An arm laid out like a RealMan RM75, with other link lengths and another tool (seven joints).
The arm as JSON. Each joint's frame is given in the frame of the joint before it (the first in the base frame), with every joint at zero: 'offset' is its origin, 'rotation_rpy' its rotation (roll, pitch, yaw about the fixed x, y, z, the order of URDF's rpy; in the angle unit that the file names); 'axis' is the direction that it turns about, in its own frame. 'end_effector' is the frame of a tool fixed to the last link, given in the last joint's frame.
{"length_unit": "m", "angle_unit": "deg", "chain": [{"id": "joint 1", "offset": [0.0, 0.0, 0.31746], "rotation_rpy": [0.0, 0.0, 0.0], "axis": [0.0, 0.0, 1.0]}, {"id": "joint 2", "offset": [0.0, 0.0, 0.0], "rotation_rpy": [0.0, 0.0, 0.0], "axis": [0.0, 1.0, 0.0]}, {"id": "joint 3", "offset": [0.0, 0.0, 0.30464], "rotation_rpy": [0.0, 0.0, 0.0], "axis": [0.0, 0.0, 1.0]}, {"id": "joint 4", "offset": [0.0, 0.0, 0.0], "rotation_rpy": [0.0, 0.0, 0.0], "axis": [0.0, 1.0, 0.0]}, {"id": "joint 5", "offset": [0.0, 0.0, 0.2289], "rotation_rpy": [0.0, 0.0, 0.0], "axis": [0.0, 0.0, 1.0]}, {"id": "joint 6", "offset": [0.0, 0.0, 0.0], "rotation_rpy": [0.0, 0.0, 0.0], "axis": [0.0, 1.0, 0.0]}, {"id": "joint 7", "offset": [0.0, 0.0, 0.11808], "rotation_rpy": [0.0, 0.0, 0.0], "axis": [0.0, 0.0, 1.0]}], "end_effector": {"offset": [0.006, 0.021, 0.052], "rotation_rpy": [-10.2, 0.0, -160.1]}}
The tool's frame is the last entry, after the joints.
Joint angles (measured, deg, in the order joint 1, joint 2, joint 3, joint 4, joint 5, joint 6, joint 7), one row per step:
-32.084, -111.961, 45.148, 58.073, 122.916, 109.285, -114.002
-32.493, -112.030, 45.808, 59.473, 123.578, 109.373, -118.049
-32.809, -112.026, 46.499, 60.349, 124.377, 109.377, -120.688
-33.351, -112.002, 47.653, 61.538, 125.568, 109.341, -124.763
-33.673, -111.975, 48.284, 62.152, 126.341, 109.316, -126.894
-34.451, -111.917, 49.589, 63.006, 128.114, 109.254, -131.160
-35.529, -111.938, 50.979, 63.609, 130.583, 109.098, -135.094
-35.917, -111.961, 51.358, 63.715, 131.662, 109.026, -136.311
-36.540, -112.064, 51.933, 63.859, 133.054, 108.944, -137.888
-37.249, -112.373, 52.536, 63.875, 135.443, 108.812, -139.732
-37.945, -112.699, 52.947, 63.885, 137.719, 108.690, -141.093
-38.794, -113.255, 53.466, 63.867, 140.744, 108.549, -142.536
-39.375, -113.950, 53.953, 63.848, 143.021, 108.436, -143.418
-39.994, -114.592, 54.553, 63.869, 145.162, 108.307, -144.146
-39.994, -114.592, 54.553, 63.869, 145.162, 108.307, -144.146
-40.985, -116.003, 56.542, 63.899, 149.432, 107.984, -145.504
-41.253, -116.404, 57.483, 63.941, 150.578, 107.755, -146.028
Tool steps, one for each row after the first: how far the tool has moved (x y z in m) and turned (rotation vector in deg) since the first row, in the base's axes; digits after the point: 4 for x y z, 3 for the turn. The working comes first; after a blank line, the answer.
Tool pose at each row, in the base's axes (x y z in m, rotation vector in deg; the steps are taken from these numbers as rounded here):
-0.2559, 0.3544, 0.1210, -27.482, 166.948, 19.411
-0.2511, 0.3576, 0.1217, -31.420, 167.851, 19.168
-0.2486, 0.3596, 0.1214, -34.080, 168.922, 18.956
-0.2447, 0.3629, 0.1206, -38.276, 170.457, 18.687
-0.2429, 0.3648, 0.1201, -40.526, 171.365, 18.675
-0.2397, 0.3687, 0.1181, 45.415, -173.180, -18.571
-0.2368, 0.3735, 0.1147, 48.184, -168.838, -18.107
-0.2366, 0.3752, 0.1135, 49.092, -167.202, -18.098
-0.2353, 0.3776, 0.1114, 49.992, -165.165, -18.016
-0.2358, 0.3798, 0.1074, 51.331, -162.100, -17.944
-0.2362, 0.3820, 0.1040, 52.091, -159.472, -18.095
-0.2370, 0.3840, 0.0990, 52.672, -156.218, -18.243
-0.2371, 0.3845, 0.0931, 52.783, -153.995, -18.049
-0.2366, 0.3852, 0.0877, 52.418, -151.959, -17.953
-0.2366, 0.3852, 0.0877, 52.418, -151.959, -17.953
-0.2363, 0.3844, 0.0748, 50.913, -147.663, -17.428
-0.2359, 0.3843, 0.0706, 50.203, -146.347, -17.381

0.0048, 0.0032, 0.0007, -0.681, 1.147, 2.614
0.0073, 0.0052, 0.0004, -1.276, 2.400, 4.349
0.0112, 0.0085, -0.0004, -2.139, 4.316, 7.051
0.0130, 0.0104, -0.0009, -2.539, 5.488, 8.484
0.0162, 0.0143, -0.0029, -3.426, 7.959, 11.544
0.0191, 0.0191, -0.0063, -4.188, 11.054, 14.377
0.0193, 0.0208, -0.0075, -4.363, 12.245, 15.391
0.0206, 0.0232, -0.0096, -4.623, 13.798, 16.530
0.0201, 0.0254, -0.0136, -4.976, 16.115, 18.265
0.0197, 0.0276, -0.0170, -5.126, 18.231, 19.552
0.0189, 0.0296, -0.0220, -5.327, 20.974, 20.951
0.0188, 0.0301, -0.0279, -5.664, 22.955, 21.735
0.0193, 0.0308, -0.0333, -5.913, 24.956, 22.171
0.0193, 0.0308, -0.0333, -5.913, 24.956, 22.171
0.0196, 0.0300, -0.0462, -6.662, 29.478, 22.609
0.0200, 0.0299, -0.0504, -6.805, 30.965, 22.581

